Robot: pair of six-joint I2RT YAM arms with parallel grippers.
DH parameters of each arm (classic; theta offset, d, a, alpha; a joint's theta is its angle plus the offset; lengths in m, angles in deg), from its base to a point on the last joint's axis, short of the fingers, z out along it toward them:
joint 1: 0 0.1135 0.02 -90
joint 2: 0 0 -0.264 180
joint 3: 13.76 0 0.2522 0
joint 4: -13.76 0 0.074 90
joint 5: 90 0 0 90
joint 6: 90 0.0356 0 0
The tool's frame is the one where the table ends.
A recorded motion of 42 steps. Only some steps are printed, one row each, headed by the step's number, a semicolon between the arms.
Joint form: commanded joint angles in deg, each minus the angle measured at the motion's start. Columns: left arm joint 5, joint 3, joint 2, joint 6, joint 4, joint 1; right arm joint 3, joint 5, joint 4, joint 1, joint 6, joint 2.
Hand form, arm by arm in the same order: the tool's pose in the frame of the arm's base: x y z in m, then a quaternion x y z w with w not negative. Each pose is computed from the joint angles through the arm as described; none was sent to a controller.
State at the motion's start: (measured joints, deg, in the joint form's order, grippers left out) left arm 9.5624 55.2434 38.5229 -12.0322 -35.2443 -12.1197; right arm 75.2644 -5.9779 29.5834 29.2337 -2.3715 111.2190
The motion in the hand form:
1: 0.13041 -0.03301 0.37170 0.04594 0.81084 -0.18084 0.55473; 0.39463 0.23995 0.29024 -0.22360 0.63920 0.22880 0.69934
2: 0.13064 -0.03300 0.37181 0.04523 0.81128 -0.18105 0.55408; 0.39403 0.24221 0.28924 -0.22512 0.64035 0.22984 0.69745
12: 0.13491 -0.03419 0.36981 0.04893 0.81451 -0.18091 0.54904; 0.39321 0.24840 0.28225 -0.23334 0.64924 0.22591 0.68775
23: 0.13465 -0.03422 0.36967 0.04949 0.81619 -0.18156 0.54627; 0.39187 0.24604 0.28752 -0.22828 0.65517 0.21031 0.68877
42: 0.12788 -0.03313 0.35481 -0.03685 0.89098 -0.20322 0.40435; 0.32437 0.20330 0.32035 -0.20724 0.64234 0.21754 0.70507
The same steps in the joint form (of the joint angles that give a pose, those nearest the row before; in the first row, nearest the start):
1: -0.61 0.30 0.19 0.26 -0.44 0.28; 3.38 -0.60 7.29 1.56 1.76 -0.49
2: -0.60 0.38 0.27 0.19 -0.51 0.30; 3.48 -0.53 7.10 1.85 1.76 -0.33
12: -0.31 0.24 1.17 0.52 -0.18 0.26; 3.64 -0.15 5.91 2.58 1.08 0.41
23: -0.16 0.37 1.23 0.52 -0.61 0.26; 3.84 1.58 4.12 2.55 0.31 -0.56
42: 0.49 4.13 4.41 -9.57 -18.04 0.29; -12.08 2.74 4.62 2.54 1.93 -18.94

